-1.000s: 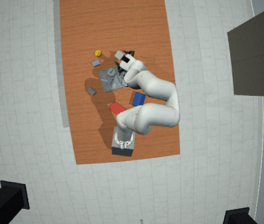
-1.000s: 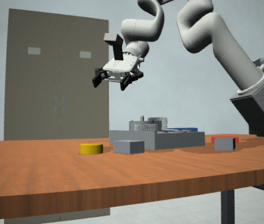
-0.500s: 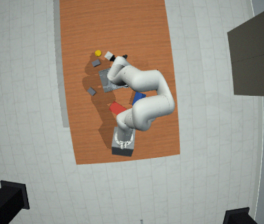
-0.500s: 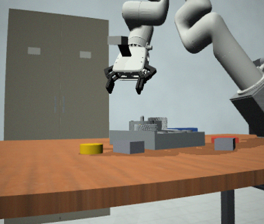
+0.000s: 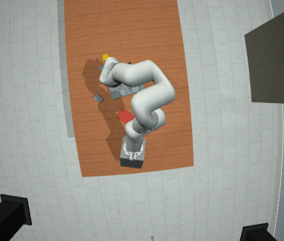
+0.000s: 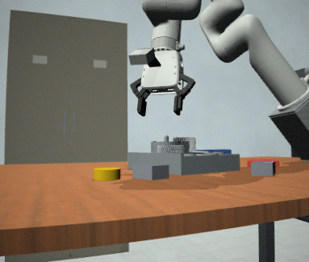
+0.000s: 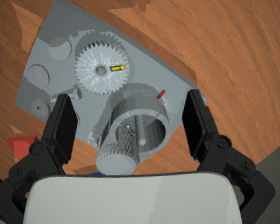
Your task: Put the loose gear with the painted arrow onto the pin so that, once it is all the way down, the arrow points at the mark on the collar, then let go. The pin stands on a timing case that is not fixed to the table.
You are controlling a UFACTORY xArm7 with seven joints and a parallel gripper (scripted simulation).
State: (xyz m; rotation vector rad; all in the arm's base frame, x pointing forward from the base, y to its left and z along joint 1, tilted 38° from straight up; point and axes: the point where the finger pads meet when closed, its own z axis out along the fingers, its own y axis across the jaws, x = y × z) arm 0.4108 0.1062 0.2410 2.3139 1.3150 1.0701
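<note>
My gripper is now 20 mm past the grey gear, 20 mm to the right of it and 90 mm above it. From my hand the other things lie so: yellow disc 140 mm ahead, 130 mm to the left, 140 mm below; then blue block 230 mm behind, 200 mm to the right, 130 mm below; then red block 300 mm behind, 30 mm to the right, 140 mm below.
</note>
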